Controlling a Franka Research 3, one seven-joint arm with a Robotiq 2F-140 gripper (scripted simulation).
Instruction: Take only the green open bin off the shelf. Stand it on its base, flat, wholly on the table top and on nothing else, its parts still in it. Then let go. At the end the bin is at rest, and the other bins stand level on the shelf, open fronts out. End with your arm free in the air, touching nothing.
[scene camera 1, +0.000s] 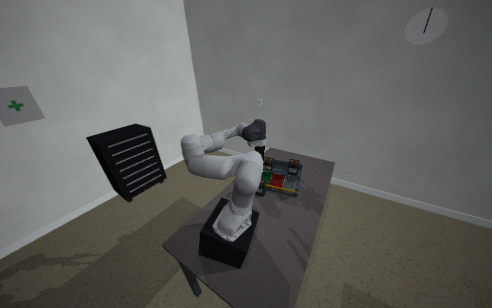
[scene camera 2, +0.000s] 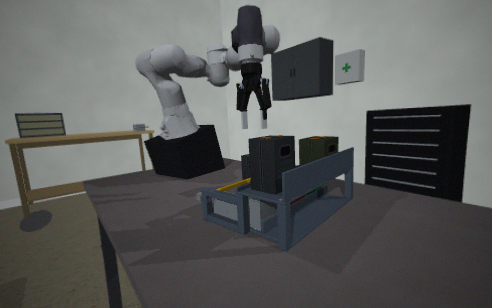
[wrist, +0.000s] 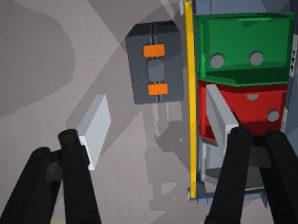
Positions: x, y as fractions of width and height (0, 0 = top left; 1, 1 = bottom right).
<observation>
In view: the gripper (scene camera 2: 0.52, 0.42), a green open bin (wrist: 0.80, 0.16) and a red bin (wrist: 0.85, 0.51).
The gripper also shows in the wrist view (wrist: 0.53, 0.46).
</observation>
